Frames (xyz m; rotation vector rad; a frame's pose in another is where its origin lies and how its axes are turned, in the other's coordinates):
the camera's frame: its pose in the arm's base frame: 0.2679 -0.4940 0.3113 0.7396 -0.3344 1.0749
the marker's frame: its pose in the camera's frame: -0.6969 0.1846 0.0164 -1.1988 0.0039 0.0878
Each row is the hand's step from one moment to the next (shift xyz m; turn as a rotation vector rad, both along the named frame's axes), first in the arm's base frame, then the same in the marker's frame.
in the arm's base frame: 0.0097 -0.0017 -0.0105 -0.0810 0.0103 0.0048
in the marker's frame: -0.0034 0.0005 -0.0140 -0.0216 0.0402 0.0679
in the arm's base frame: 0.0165 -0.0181 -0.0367 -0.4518 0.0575 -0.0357
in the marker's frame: -0.0275 0.0011 -0.0345 -0.1558 0.2602 0.3417
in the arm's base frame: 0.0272 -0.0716 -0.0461 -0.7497 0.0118 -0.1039
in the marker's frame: -0.0673 -0.0352 -0.0471 -0.3444 0.3994 0.5430
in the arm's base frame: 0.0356 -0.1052 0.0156 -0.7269 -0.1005 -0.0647
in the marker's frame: -0.0531 -0.0974 -0.0165 -0.3942 0.2893 0.5510
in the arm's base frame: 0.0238 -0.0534 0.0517 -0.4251 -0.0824 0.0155
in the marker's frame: 0.0003 -0.0770 0.0129 -0.2171 0.1224 0.3544
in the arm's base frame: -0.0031 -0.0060 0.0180 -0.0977 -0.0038 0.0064
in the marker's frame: 0.0047 -0.0131 0.0133 -0.0374 0.0370 0.0827
